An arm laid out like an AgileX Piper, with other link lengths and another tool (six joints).
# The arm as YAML. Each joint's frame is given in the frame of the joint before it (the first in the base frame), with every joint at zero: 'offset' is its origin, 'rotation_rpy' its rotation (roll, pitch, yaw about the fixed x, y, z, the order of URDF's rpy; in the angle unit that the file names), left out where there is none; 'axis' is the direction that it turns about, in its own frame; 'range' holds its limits. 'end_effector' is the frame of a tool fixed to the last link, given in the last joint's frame.
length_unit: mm
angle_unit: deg
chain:
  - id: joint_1
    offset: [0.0, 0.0, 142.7]
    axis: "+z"
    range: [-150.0, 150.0]
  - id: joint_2
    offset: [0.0, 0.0, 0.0]
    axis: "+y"
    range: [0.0, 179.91]
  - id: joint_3
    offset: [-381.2, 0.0, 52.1]
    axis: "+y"
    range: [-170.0, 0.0]
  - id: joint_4
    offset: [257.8, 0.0, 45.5]
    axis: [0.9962, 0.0, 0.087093]
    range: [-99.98, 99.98]
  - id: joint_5
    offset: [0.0, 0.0, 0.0]
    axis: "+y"
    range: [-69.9, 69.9]
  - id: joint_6
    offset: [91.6, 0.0, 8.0]
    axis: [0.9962, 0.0, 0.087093]
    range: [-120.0, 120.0]
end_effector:
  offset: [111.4, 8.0, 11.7]
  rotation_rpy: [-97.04, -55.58, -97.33]
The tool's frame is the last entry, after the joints.
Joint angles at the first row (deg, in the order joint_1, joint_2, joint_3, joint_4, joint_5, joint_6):
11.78 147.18 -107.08 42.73 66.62 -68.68
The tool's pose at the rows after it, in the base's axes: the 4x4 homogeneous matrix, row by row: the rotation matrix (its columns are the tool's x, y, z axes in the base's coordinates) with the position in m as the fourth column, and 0 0 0 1 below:
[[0.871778 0.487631 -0.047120 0.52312], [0.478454 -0.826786 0.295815 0.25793], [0.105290 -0.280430 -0.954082 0.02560], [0 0 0 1]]
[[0.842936 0.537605 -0.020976 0.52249], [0.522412 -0.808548 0.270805 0.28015], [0.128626 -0.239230 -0.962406 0.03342], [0 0 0 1]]
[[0.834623 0.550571 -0.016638 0.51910], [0.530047 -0.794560 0.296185 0.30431], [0.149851 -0.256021 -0.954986 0.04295], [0 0 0 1]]
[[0.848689 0.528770 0.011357 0.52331], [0.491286 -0.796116 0.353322 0.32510], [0.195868 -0.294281 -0.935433 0.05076], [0 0 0 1]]
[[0.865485 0.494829 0.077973 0.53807], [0.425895 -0.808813 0.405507 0.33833], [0.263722 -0.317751 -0.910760 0.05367], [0 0 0 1]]
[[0.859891 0.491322 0.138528 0.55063], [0.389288 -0.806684 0.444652 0.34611], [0.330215 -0.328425 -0.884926 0.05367], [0 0 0 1]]
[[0.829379 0.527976 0.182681 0.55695], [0.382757 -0.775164 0.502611 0.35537], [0.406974 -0.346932 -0.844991 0.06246], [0 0 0 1]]
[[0.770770 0.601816 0.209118 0.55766], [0.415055 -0.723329 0.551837 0.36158], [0.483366 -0.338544 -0.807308 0.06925], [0 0 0 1]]
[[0.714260 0.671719 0.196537 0.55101], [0.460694 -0.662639 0.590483 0.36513], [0.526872 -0.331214 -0.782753 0.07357], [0 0 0 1]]
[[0.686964 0.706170 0.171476 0.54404], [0.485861 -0.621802 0.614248 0.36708], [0.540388 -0.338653 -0.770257 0.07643], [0 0 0 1]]
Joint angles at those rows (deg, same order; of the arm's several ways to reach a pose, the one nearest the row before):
14.81 147.18 -111.78 35.87 67.11 -66.35
17.54 147.18 -114.68 33.54 67.40 -64.88
19.49 147.24 -116.50 34.88 67.80 -63.97
20.44 147.28 -116.99 38.70 65.64 -63.90
20.64 147.61 -117.05 42.71 61.08 -64.84
20.64 148.14 -117.05 46.15 57.40 -67.82
20.64 148.13 -117.05 50.70 55.82 -73.49
20.64 148.13 -117.11 53.98 55.86 -80.81
20.64 148.13 -117.14 55.70 57.88 -86.58
20.64 148.13 -117.14 56.58 59.93 -89.22

